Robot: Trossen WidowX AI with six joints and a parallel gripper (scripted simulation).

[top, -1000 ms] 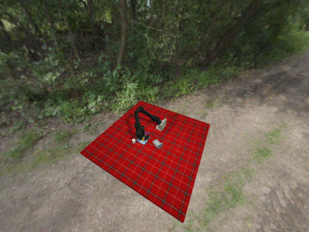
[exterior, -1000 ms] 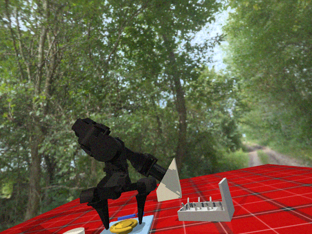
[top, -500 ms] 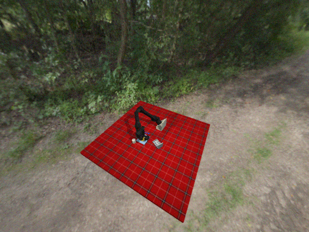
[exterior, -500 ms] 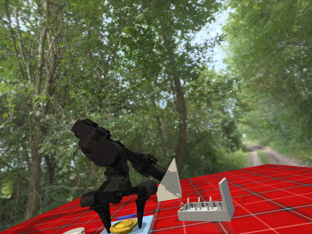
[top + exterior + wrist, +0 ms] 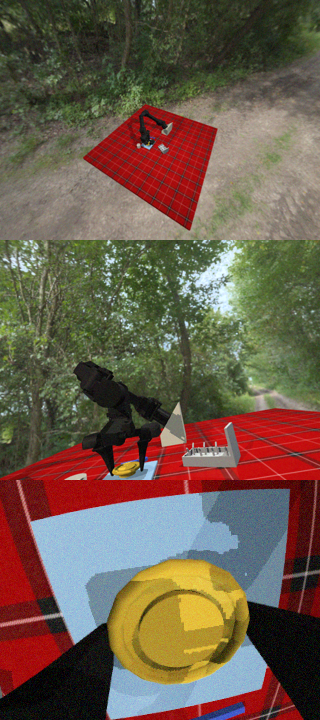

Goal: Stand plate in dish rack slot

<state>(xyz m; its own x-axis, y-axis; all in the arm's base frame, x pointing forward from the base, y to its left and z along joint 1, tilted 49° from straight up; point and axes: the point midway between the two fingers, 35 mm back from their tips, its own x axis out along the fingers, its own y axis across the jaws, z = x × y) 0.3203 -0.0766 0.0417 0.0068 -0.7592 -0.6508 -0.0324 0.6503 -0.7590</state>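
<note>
Now: gripper tip 2 cm past the pale blue mat and 1 cm above it. Round my gripper tip: white cup: 9 cm ahead, 7 cm to the right, 1 cm above; then yellow plate: 1 cm above; then blue utensil: 12 cm behind, 1 cm to the right, 1 cm below.
</note>
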